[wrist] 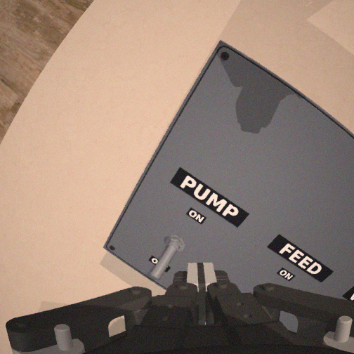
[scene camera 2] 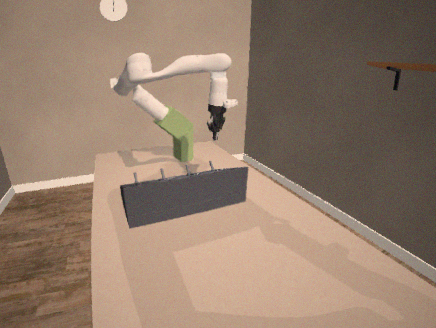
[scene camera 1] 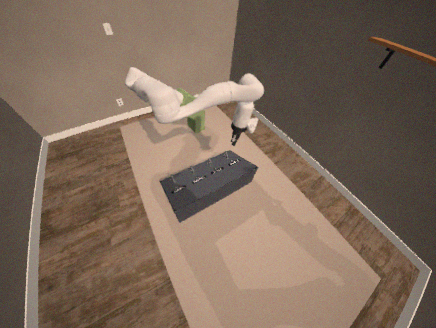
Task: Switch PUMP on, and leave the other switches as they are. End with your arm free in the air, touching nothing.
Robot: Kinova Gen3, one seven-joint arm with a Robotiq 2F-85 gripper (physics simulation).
Scene:
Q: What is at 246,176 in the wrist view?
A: A dark grey switch panel.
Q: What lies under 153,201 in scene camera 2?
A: A dark grey switch panel.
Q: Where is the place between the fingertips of my gripper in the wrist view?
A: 199,278

